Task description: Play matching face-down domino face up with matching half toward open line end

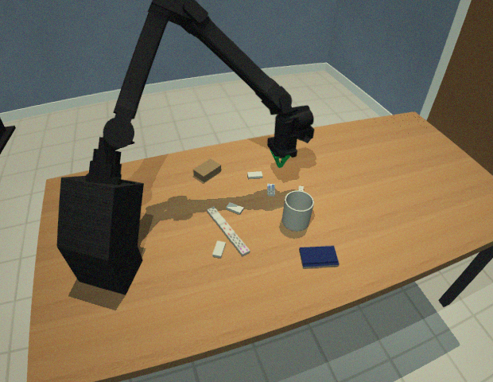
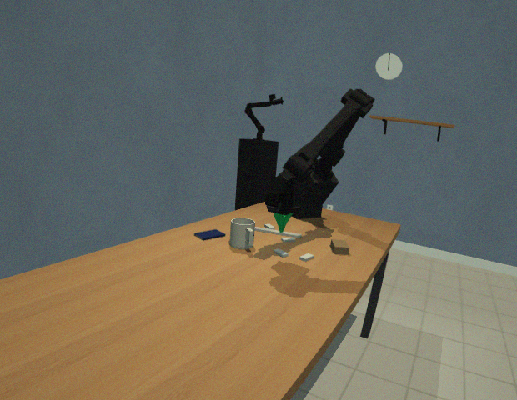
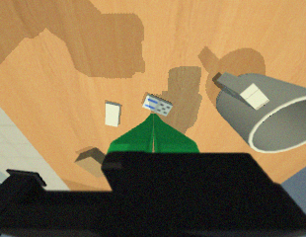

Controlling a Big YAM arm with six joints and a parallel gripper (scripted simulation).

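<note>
Right now my hand is 7 cm past the grey tile, 8 cm to the right of it and 10 cm above it. Round my hand: brown block 25 cm behind, 12 cm to the left, 9 cm below.
</note>
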